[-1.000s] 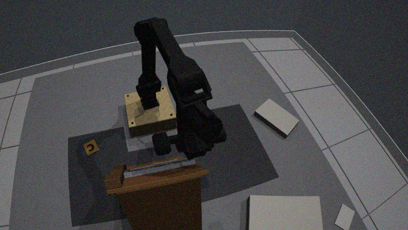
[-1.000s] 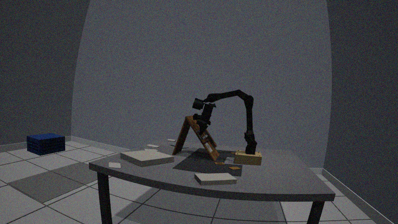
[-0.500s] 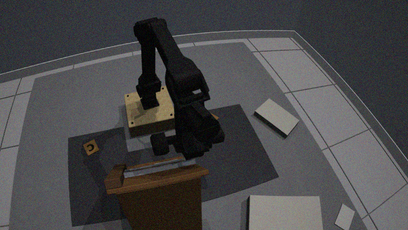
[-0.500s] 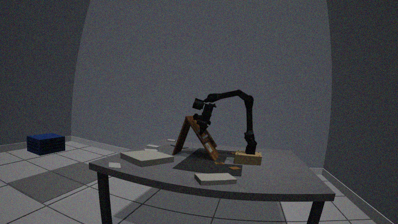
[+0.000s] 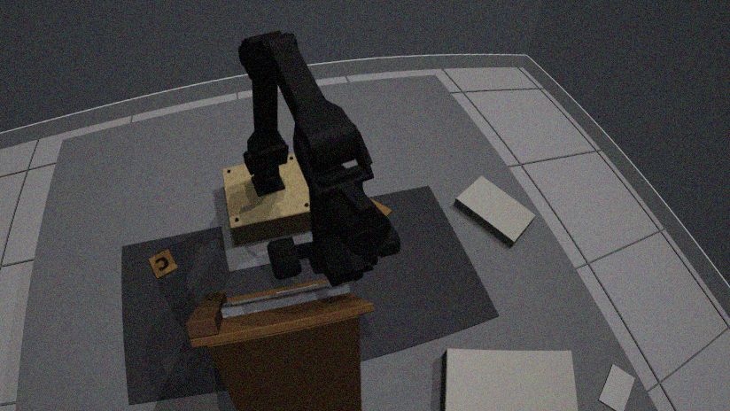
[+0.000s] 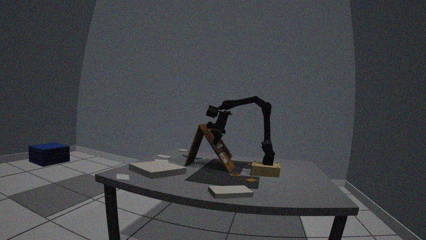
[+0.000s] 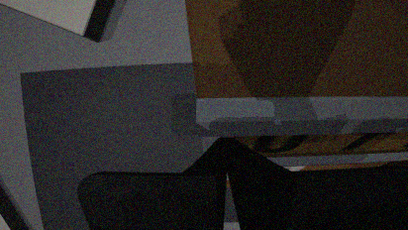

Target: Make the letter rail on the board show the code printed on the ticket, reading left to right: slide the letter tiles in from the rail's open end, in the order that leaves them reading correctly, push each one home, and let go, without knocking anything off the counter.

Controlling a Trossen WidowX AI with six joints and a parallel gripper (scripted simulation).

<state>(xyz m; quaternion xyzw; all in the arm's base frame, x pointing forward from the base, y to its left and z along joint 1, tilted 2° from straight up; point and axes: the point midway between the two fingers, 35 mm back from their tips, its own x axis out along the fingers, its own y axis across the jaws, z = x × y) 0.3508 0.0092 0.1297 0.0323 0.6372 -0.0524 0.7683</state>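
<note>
My gripper tip is now 30 mm to the left of the letter tile. From my gripper tip the other things lie so: pale slab 480 mm to the left, 160 mm below, 120 mm behind; then white ticket 80 mm below, 60 mm behind, 40 mm to the right.
</note>
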